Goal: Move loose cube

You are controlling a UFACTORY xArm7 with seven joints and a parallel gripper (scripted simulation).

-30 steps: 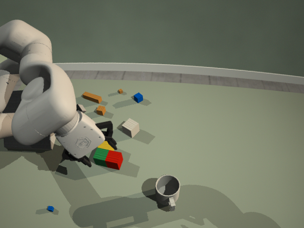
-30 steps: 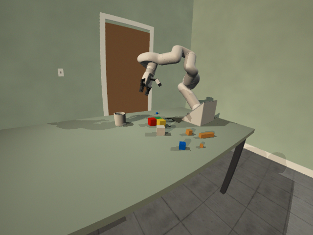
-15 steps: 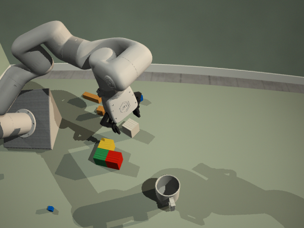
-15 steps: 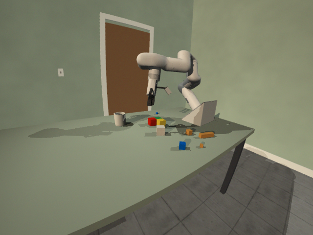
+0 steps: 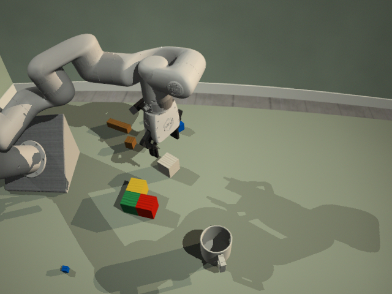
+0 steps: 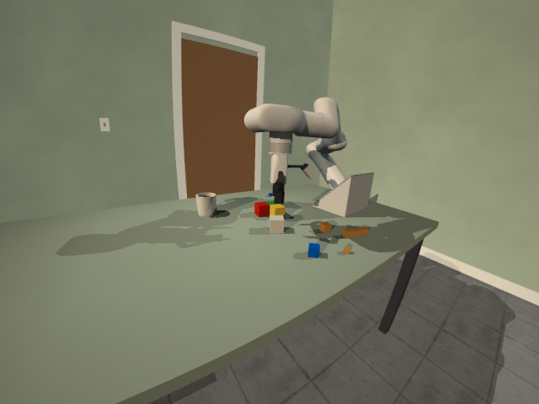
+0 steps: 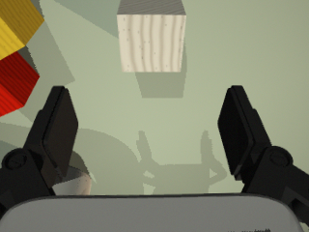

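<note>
Right now my hand is 10 cm above the beige cube. Also, from my hand: long orange block: 21 cm behind, 20 cm to the left, 11 cm below; red cube: 5 cm behind, 16 cm to the right, 10 cm below; yellow cube: 9 cm behind, 10 cm to the right, 10 cm below.
</note>
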